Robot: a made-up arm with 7 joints. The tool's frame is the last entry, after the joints. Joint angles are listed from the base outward. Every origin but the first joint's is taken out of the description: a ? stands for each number. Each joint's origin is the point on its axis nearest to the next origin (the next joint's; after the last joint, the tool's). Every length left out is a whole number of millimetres.
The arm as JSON. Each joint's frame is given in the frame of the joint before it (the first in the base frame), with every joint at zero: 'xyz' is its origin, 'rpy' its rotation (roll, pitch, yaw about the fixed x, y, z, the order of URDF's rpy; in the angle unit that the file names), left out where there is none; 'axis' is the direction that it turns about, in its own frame. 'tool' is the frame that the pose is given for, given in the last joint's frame.
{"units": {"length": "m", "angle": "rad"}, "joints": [
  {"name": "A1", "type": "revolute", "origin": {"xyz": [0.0, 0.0, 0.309], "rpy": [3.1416, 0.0, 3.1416]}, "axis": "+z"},
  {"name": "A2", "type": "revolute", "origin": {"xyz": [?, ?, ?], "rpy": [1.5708, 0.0, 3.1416]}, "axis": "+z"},
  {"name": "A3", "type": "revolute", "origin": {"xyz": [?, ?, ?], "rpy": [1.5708, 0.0, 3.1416]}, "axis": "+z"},
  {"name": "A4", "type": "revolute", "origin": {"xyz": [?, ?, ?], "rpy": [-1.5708, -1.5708, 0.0]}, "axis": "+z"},
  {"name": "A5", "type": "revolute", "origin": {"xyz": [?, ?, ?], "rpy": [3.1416, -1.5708, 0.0]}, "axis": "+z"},
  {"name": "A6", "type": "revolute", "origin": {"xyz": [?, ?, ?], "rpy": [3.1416, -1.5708, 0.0]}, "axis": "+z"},
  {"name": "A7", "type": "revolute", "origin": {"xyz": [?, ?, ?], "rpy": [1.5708, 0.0, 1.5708]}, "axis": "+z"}
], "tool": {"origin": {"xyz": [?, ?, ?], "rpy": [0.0, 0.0, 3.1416]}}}
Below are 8 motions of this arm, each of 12 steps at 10 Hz.
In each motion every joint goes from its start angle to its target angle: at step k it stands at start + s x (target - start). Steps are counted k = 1, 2, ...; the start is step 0. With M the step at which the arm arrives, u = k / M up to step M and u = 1 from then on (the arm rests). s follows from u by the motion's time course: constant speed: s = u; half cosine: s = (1 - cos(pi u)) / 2; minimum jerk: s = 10 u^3 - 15 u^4 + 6 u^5.
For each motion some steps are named. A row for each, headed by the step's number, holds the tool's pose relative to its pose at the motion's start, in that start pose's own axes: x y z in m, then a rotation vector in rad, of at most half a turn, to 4 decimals.
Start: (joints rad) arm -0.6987 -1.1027 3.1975 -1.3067 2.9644 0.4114 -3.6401
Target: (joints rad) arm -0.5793 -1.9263 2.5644 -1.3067 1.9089 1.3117 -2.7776
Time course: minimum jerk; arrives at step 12
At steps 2, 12:
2: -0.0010 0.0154 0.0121 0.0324 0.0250 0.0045
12: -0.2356 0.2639 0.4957 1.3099 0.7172 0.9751

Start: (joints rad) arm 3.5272 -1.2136 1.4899 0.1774 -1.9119 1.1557 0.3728
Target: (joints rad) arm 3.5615 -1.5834 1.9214 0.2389 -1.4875 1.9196 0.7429
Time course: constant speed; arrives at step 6
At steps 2, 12:
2: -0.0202 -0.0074 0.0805 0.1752 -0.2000 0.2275
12: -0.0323 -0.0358 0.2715 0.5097 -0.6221 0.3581

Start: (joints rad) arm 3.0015 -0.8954 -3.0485 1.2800 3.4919 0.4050 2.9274
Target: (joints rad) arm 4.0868 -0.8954 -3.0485 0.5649 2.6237 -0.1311 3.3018
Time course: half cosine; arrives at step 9
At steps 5, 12:
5: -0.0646 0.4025 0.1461 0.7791 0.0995 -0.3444
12: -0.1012 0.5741 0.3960 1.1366 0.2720 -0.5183

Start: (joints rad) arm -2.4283 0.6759 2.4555 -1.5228 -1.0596 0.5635 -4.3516
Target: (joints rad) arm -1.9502 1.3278 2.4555 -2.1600 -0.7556 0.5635 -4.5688
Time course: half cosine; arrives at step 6
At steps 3, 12:
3: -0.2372 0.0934 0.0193 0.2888 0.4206 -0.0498
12: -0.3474 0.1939 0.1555 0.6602 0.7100 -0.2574

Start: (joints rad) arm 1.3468 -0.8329 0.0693 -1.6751 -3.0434 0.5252 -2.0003
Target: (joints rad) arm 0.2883 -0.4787 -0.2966 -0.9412 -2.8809 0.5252 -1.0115
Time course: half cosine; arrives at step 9
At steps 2, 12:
2: 0.0816 -0.0101 0.0439 -0.1212 -0.0856 0.2685
12: 0.3894 0.3867 0.5616 -1.3093 -0.8228 1.8510

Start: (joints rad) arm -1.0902 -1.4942 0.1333 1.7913 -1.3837 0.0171 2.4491
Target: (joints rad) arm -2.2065 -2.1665 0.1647 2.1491 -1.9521 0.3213 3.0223
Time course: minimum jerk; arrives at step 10
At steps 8, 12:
8: 0.2008 -0.0101 0.0989 0.1670 0.4843 -1.1058
12: 0.2146 -0.0193 0.1033 0.1995 0.4965 -1.1753

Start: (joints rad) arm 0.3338 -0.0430 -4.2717 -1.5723 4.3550 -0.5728 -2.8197
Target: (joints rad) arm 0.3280 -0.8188 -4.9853 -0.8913 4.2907 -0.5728 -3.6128
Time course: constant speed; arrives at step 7
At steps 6, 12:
6: 0.5667 -0.0736 0.0132 -0.0011 -0.9429 -0.1058
12: 0.6505 -0.0386 0.0534 0.1004 -1.0949 -0.1617

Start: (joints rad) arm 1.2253 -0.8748 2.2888 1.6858 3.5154 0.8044 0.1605
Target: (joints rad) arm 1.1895 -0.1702 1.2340 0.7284 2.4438 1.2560 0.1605
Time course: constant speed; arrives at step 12
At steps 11, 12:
11: 0.6106 0.2616 0.1481 0.1071 -1.1500 -1.3707
12: 0.6353 0.2796 0.1890 0.1355 -1.1192 -1.5473

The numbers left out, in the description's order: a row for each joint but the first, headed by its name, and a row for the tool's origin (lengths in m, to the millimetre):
A2: 0.0 -0.011 0.0
A3: 0.0 -0.271 0.0
A4: 0.0 -0.012 0.0
A5: -0.373 0.0 0.0
A6: 0.0 0.0 0.0
A7: -0.089 0.0 0.0
tool: 0.0 0.0 0.0

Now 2 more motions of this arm.
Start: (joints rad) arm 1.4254 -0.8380 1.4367 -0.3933 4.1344 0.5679 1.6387
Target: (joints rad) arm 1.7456 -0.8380 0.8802 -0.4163 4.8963 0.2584 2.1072
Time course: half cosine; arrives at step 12
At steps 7, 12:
7: -0.0897 -0.0054 -0.0262 0.1838 -0.0137 0.6024
12: -0.1401 -0.0135 -0.0358 0.3147 -0.0314 0.9391

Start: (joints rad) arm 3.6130 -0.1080 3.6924 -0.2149 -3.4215 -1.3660 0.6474
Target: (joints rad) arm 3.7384 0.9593 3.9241 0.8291 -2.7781 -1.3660 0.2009
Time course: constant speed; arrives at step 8
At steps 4, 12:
4: -0.1181 -0.1426 0.1705 -0.4421 0.3056 -0.4255
12: -0.3095 -0.1651 0.3562 -0.7406 0.5139 -0.9288

